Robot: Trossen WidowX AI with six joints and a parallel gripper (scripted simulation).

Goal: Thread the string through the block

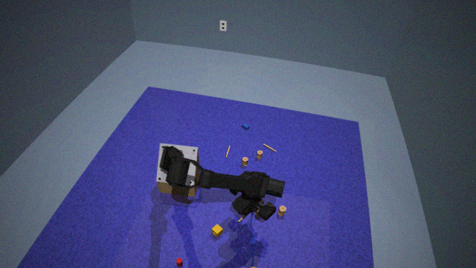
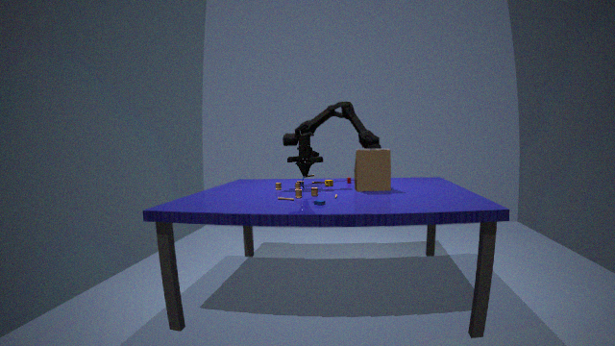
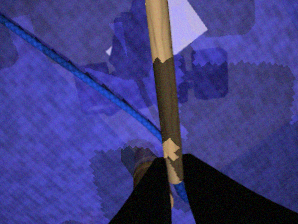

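Now: the yellow wooden block 12 cm behind my gripper tip, 8 cm to the right of it and 4 cm below it. The rest, counted from my gripper tip: red object: 24 cm behind, 22 cm to the right, 4 cm below; then thin wooden stick: 1 cm to the right, 1 cm behind; then round wooden button: 23 cm to the right, 5 cm below, 3 cm ahead.
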